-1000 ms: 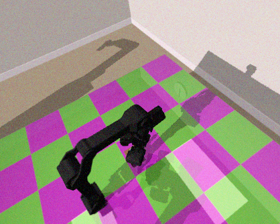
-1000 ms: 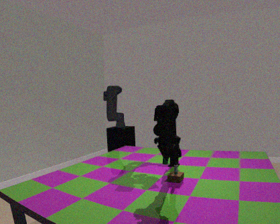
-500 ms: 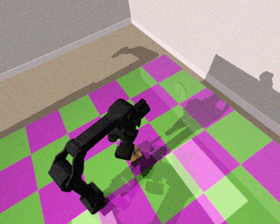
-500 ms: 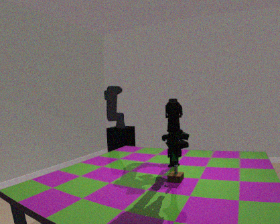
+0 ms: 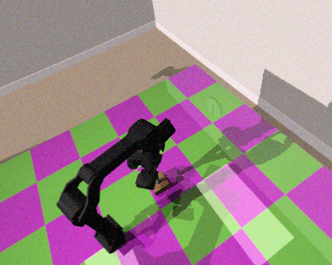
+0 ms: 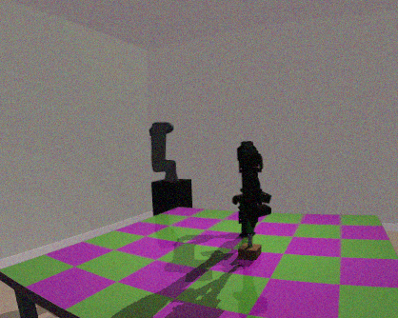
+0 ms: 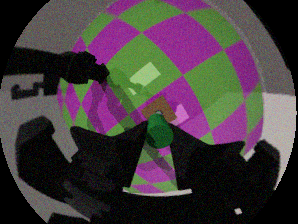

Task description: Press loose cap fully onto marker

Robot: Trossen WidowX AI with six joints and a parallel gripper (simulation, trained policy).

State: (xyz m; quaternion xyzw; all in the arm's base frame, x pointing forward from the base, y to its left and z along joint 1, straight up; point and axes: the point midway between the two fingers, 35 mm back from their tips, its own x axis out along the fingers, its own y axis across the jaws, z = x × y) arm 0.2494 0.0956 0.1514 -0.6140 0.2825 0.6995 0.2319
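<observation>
Right now my gripper tip is 10 cm above the brown holder block. The rest, counted from my gripper tip: green cap (right at my gripper tip).
</observation>
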